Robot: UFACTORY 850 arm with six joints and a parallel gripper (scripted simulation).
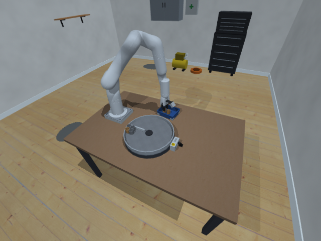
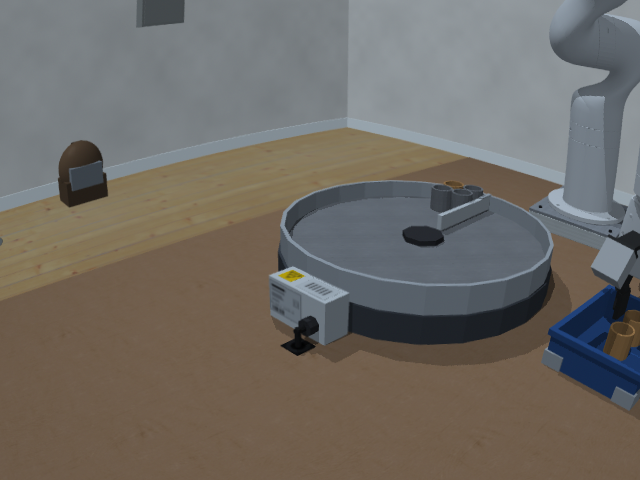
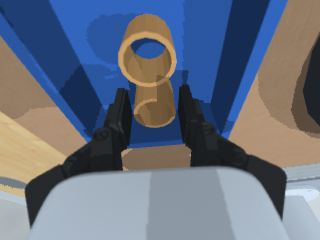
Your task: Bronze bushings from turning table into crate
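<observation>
Now: hand 4 cm short of the blue crate, 3 cm above it and 1 cm to the left of it. The rest, counted from my hand: grey turning table (37 cm to the right, 5 cm behind).
</observation>
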